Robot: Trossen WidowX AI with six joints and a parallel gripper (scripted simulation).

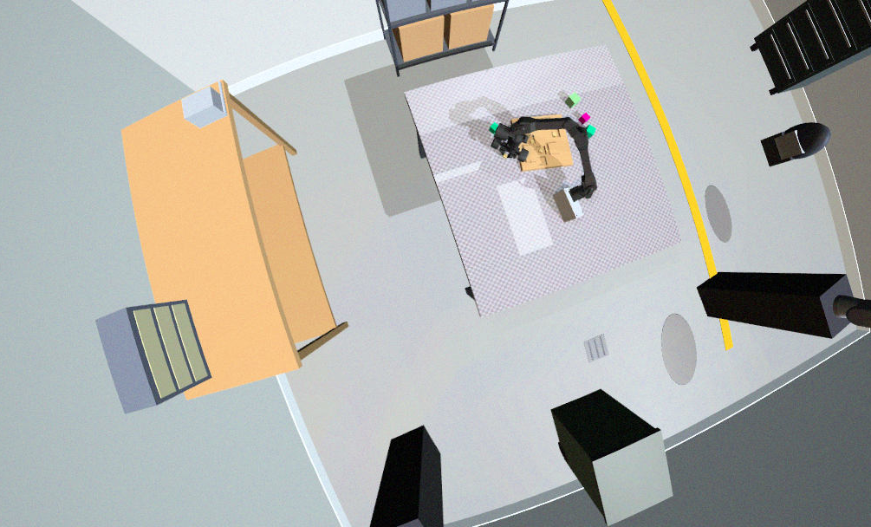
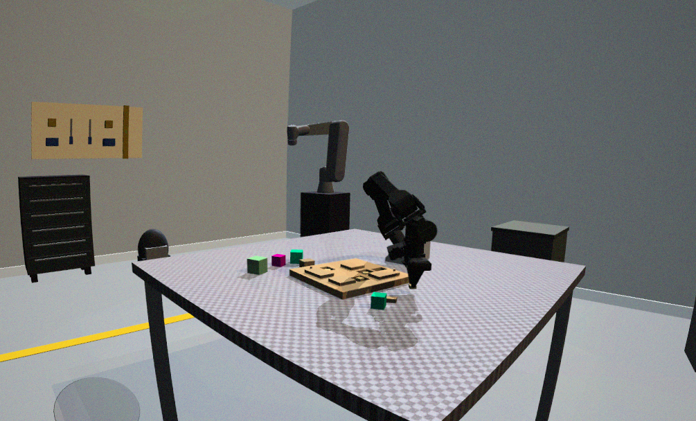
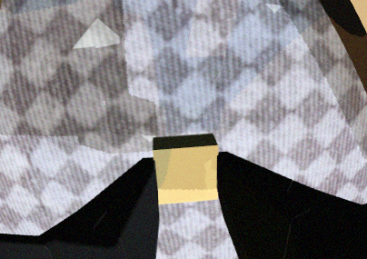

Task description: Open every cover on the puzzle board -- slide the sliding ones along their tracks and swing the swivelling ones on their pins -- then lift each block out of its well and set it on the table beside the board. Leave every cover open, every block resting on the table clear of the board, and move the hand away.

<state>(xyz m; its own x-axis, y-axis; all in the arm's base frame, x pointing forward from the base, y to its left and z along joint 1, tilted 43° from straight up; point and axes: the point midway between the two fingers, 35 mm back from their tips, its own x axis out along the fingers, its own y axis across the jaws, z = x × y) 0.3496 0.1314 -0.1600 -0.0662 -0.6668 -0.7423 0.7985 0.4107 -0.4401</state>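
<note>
My gripper tip is 22 cm to the left of the puzzle board. From my gripper tip the other things lie so: magenta block 54 cm to the right, 1 cm ahead; then light green block 53 cm to the right, 13 cm ahead.
</note>
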